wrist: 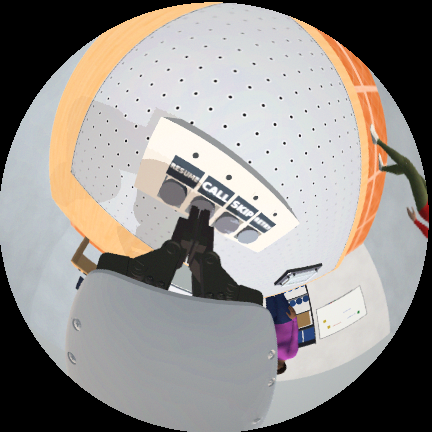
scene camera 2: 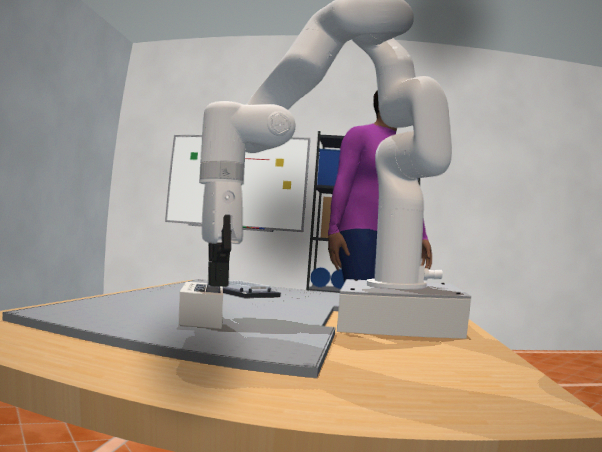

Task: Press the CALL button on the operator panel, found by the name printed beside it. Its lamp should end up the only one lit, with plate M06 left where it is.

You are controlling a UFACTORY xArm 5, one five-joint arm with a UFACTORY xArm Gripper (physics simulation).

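Where they show: gripper, fingertip midpoint: (wrist: 195,219) (scene camera 2: 218,285); arm's base, origin of the base link: (scene camera 2: 396,286).
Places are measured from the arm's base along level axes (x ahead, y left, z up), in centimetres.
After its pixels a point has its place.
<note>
The operator panel (scene camera 2: 200,310) @(y 25.5, x 34.9, z -4.1 cm) (wrist: 165,137) @(y 24.7, x 37.2, z -1.4 cm) is a white box with four round grey buttons. The CALL button (wrist: 202,203) @(y 18.9, x 34.9, z -1.2 cm) sits below its printed CALL label (wrist: 215,191) @(y 18.9, x 36.4, z -1.4 cm), between the RESUME button (wrist: 173,193) @(y 21.3, x 33.9, z -1.1 cm) and the SKIP button (wrist: 227,223) @(y 15.7, x 34.9, z -1.1 cm). The lamp dot by CALL (wrist: 229,177) @(y 19.0, x 38.1, z -1.4 cm) is dark, as are the others. My gripper (scene camera 2: 218,285) @(y 18.3, x 33.4, z -0.8 cm) (wrist: 195,219) @(y 18.3, x 33.4, z -0.8 cm) is shut and empty, pointing down, its tips at the CALL button and covering part of it. Whether the button is pushed in cannot be told. A dark-edged plate (scene camera 2: 254,292) (wrist: 299,275) lies behind the panel; its marking is unreadable.
The panel stands on a grey perforated board (scene camera 2: 280,350) @(y 36.4, x 21.9, z -6.7 cm) (wrist: 240,75) @(y 25.5, x 46.3, z -6.7 cm) on the wooden table (scene camera 2: 400,400) @(y 51.9, x 8.9, z -8.0 cm) (wrist: 80,90). The robot's base (scene camera 2: 402,314) @(y 13.5, x 1.2, z -4.0 cm) is at the right in the scene view. A person in purple (scene camera 2: 357,185) (wrist: 286,340) stands behind the table; another in red and green (wrist: 412,175) shows in the wrist view.
</note>
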